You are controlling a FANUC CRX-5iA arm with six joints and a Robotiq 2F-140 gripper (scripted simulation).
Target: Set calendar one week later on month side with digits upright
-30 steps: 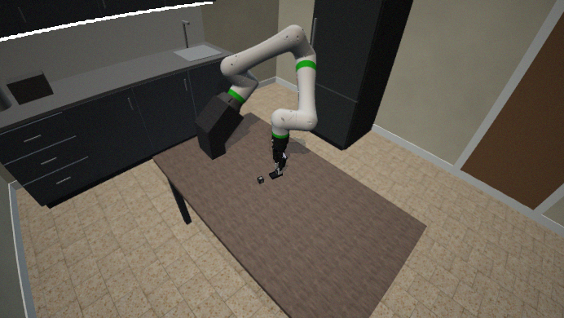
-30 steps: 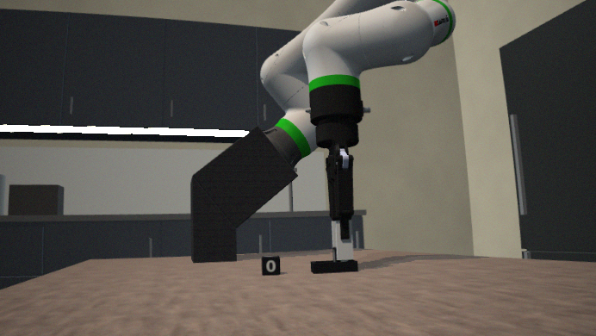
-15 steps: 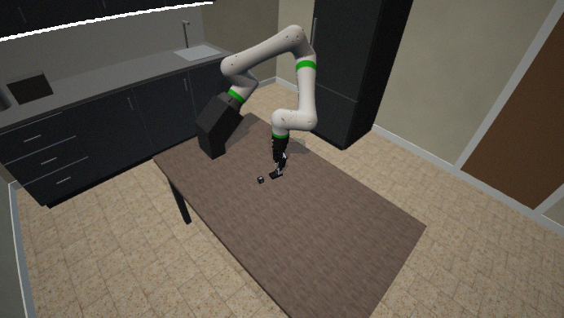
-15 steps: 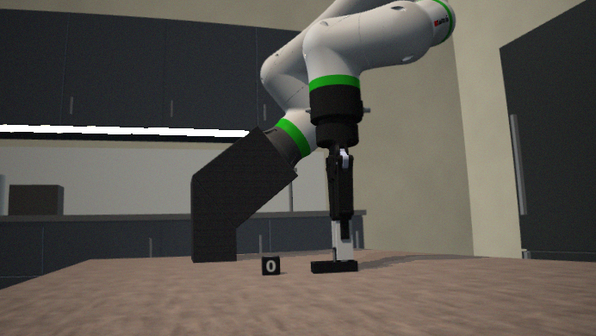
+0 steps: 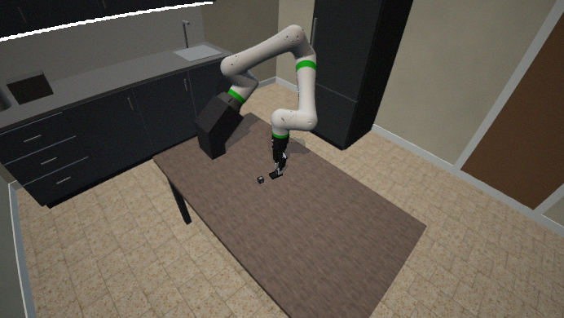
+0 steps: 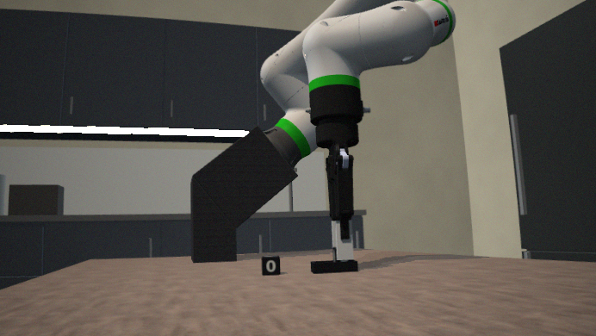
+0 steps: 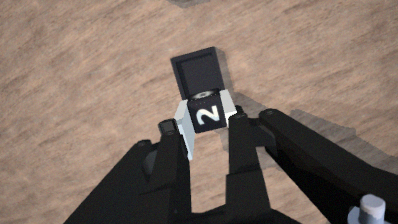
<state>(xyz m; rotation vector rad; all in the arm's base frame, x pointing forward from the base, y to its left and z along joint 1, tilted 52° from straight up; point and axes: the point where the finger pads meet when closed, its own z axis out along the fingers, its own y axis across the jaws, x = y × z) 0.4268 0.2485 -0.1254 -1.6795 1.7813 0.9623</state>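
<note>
My gripper is now 30 mm above the cube. Round my hand: black tray (20 mm to the right, 40 mm below).
</note>
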